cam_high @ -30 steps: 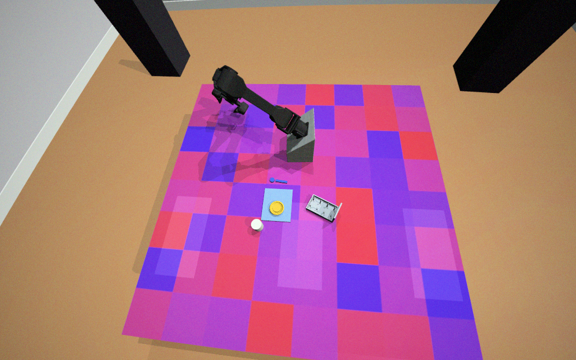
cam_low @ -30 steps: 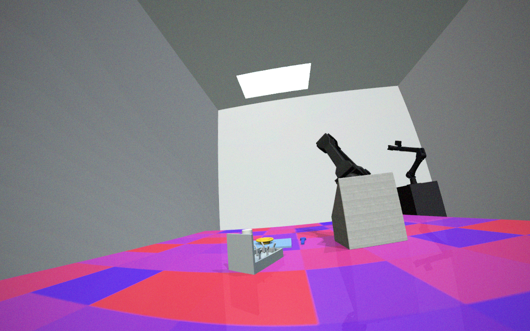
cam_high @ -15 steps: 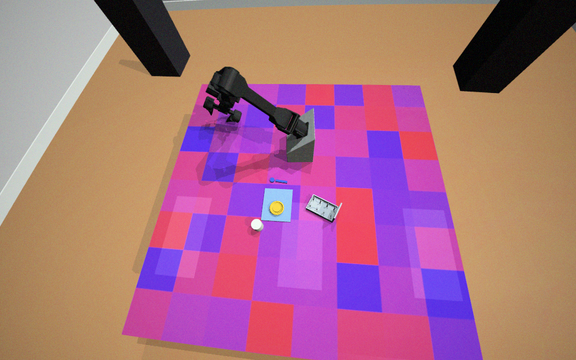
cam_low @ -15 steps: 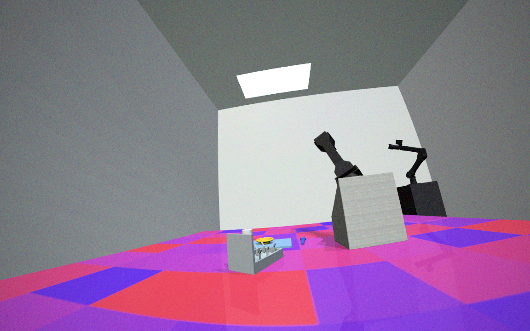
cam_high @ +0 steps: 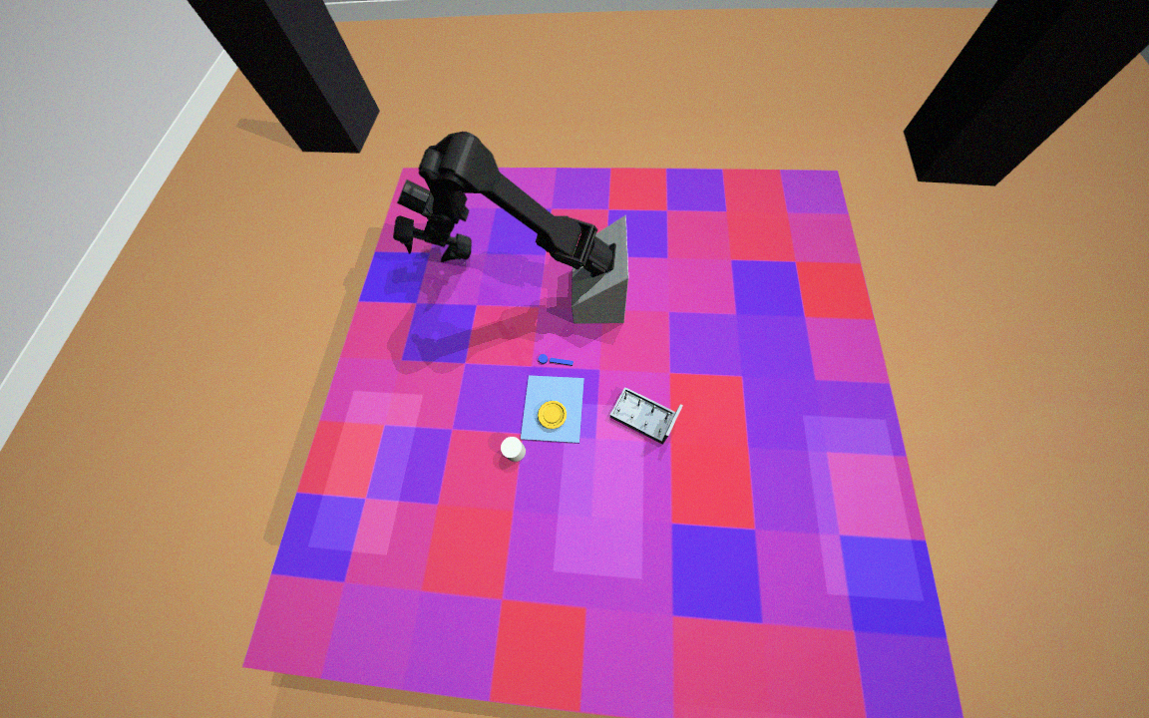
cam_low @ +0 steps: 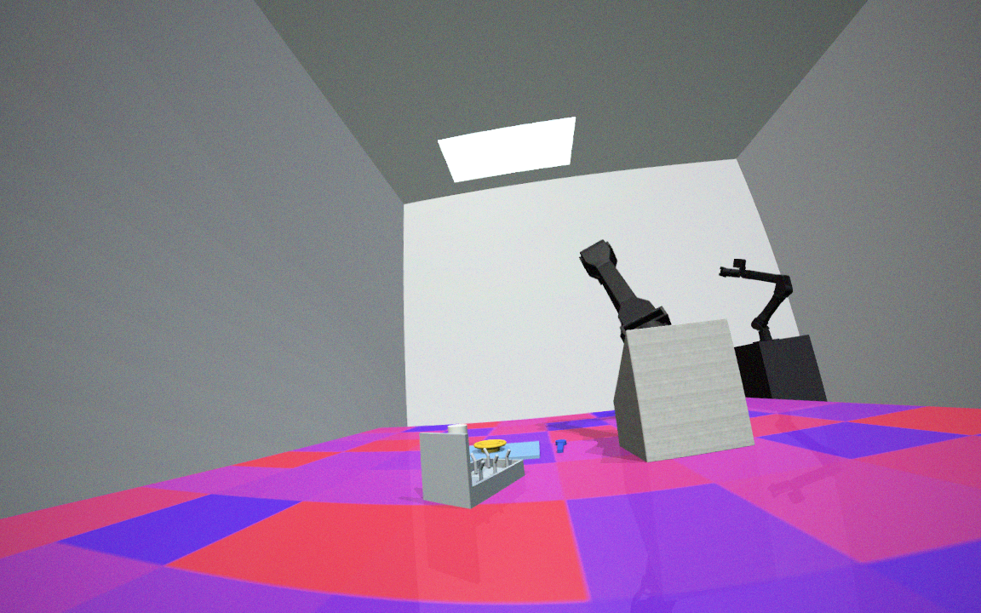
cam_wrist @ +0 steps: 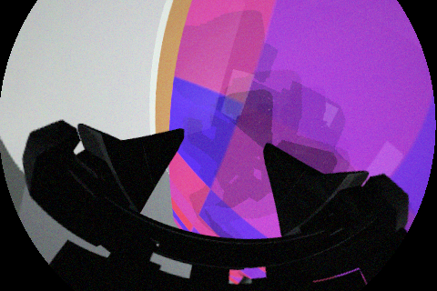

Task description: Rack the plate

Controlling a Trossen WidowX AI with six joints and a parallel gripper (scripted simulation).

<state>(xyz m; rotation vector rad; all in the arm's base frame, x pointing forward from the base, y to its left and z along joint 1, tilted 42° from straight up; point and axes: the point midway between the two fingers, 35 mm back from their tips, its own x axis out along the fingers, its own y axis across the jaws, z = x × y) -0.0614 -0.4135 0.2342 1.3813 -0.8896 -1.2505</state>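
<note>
The yellow plate is 400 mm to the left of my gripper tip, 390 mm ahead of it and 10 mm below it. Also, from my gripper tip: white cup (480 mm ahead, 330 mm to the left); light blue mat (400 mm to the left, 370 mm ahead, 20 mm below); blue spoon (380 mm to the left, 260 mm ahead, 20 mm below).
</note>
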